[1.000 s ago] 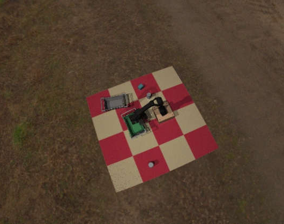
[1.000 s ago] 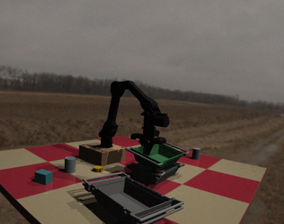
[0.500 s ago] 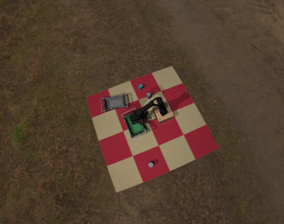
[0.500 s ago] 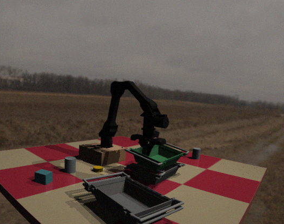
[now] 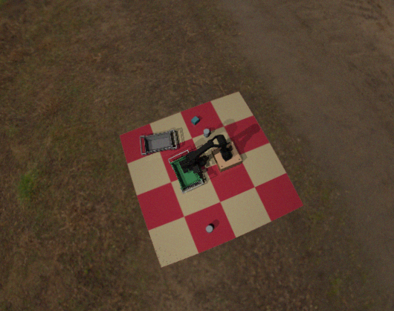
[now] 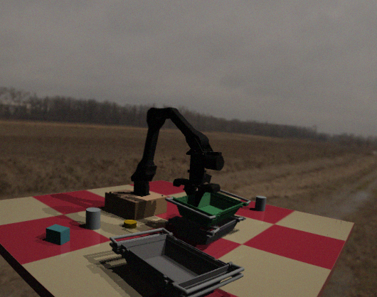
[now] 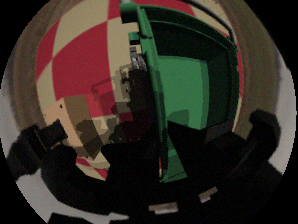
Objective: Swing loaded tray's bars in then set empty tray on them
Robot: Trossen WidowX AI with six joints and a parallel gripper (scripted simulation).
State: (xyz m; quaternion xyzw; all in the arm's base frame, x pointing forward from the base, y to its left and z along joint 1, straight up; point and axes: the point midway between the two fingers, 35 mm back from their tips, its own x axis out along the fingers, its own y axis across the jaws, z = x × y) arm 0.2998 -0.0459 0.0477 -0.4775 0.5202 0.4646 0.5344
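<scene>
Right now my gripper tip is 7 cm short of the green tray, 1 cm to the left of it and 2 cm below it. Also, from my gripper tip: yellow disc (20 cm behind, 15 cm to the right, 8 cm below); then teal cube (26 cm behind, 44 cm to the right, 7 cm below).
</scene>
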